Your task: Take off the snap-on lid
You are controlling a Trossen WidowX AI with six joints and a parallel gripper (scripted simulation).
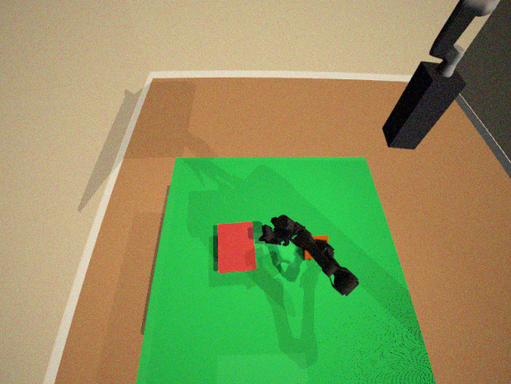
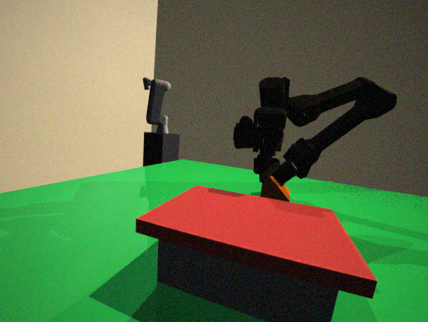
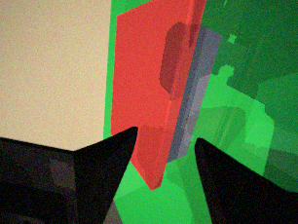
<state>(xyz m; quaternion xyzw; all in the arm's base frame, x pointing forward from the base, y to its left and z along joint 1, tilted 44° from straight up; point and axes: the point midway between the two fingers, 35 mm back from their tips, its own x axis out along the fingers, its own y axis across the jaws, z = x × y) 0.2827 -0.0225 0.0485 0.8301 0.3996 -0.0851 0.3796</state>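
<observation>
Right now my gripper tip is 130 mm short of the red lid, 40 mm above it and 20 mm to the right of it. Round my gripper tip: storage box: 130 mm ahead, 80 mm below, 20 mm to the left.
</observation>
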